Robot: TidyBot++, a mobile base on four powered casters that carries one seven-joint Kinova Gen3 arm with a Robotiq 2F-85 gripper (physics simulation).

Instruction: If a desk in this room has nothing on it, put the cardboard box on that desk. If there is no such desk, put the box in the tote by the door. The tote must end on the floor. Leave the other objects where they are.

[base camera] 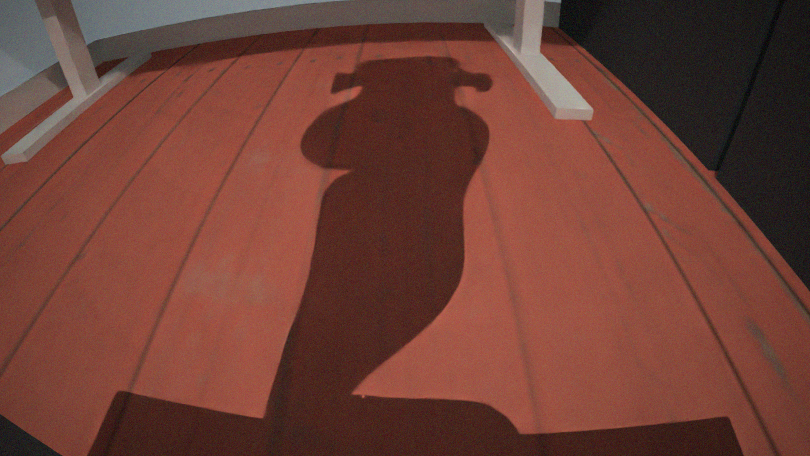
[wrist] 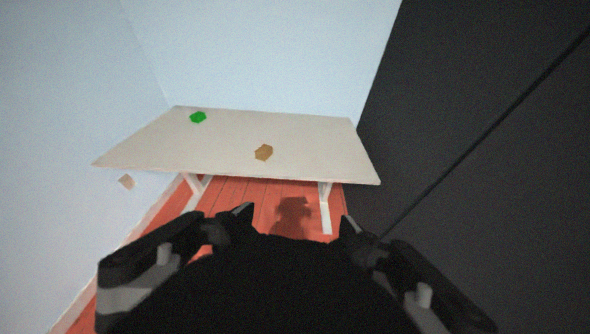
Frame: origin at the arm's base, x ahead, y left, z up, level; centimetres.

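Seen in the pictures: gripper, fingertip midpoint: (wrist: 296, 218).
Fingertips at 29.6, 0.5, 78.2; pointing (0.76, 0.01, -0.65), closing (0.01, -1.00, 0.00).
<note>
A point is followed by its place in that frame, as x, y, z.
A white desk (wrist: 315, 145) @(109.3, -5.1, 32.3) stands across the end of the room in the wrist view, with two things on its top. A small brown block-shaped thing (wrist: 263, 152) @(88.8, 23.9, 37.4), which may be the cardboard box, sits near the middle of the front edge. A small green thing (wrist: 198, 117) @(120.7, 82.0, 36.1) sits at the back left. In the base camera view the desk's right leg (base camera: 528, 28) @(115.5, -22.5, -29.8) and left leg (base camera: 70, 53) @(103.2, 97.7, -24.0) show. My gripper (wrist: 296, 218) @(29.6, 0.5, 78.2) is open, with nothing between its fingertips, on the near side of the desk. The tote and the door do not show in either view.
A tall black panelled surface (base camera: 697, 84) @(80.7, -49.0, -27.7) (wrist: 480, 125) @(71.1, -49.8, 73.1) runs along the right, close to the desk's right end. A pale wall (wrist: 60, 100) @(84.7, 125.4, 56.9) runs along the left, with a small beige plate (wrist: 127, 181) @(80.4, 124.3, 1.2) on it. My shadow falls on the red plank floor (base camera: 226, 226) @(51.4, 27.6, -39.6) (wrist: 235, 192) @(113.3, 66.2, -39.7).
</note>
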